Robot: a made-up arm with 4 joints. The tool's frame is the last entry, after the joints.
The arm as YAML. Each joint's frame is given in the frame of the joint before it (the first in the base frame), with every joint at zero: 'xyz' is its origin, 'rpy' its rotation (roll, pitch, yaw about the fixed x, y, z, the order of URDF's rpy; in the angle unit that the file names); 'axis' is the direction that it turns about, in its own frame. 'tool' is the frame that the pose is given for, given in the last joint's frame.
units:
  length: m
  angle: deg
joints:
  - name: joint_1
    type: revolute
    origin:
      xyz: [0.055, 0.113, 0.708]
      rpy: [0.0, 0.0, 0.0]
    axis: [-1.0, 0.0, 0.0]
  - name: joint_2
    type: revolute
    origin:
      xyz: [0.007, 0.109, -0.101]
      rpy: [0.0, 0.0, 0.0]
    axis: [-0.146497, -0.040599, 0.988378]
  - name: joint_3
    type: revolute
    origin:
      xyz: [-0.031, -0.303, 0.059]
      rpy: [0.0, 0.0, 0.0]
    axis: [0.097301, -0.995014, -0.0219]
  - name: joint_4
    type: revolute
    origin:
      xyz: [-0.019, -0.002, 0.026]
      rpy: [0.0, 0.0, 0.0]
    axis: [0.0, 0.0, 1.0]
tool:
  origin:
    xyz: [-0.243, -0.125, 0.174]
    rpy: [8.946, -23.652, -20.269]
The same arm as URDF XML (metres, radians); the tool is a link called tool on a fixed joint. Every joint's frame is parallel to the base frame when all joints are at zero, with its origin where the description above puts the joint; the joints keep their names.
<robot name="arm">
<link name="base_link"/>
<link name="link1"/>
<link name="link2"/>
<link name="link3"/>
<link name="link4"/>
<link name="tool"/>
<joint name="joint_1" type="continuous"><parent link="base_link"/><child link="link1"/><origin xyz="0.055 0.113 0.708"/><axis xyz="-1 0 0"/></joint>
<joint name="joint_2" type="continuous"><parent link="link1"/><child link="link2"/><origin xyz="0.007 0.109 -0.101"/><axis xyz="-0.146497 -0.040599 0.988378"/></joint>
<joint name="joint_3" type="continuous"><parent link="link2"/><child link="link3"/><origin xyz="-0.031 -0.303 0.059"/><axis xyz="0.097301 -0.995014 -0.0219"/></joint>
<joint name="joint_4" type="continuous"><parent link="link3"/><child link="link4"/><origin xyz="-0.019 -0.002 0.026"/><axis xyz="0 0 1"/></joint>
<joint name="tool_fixed" type="fixed"><parent link="link4"/><child link="tool"/><origin xyz="-0.243 -0.125 0.174" rpy="0.1561 -0.4128 -0.3538"/></joint>
</robot>

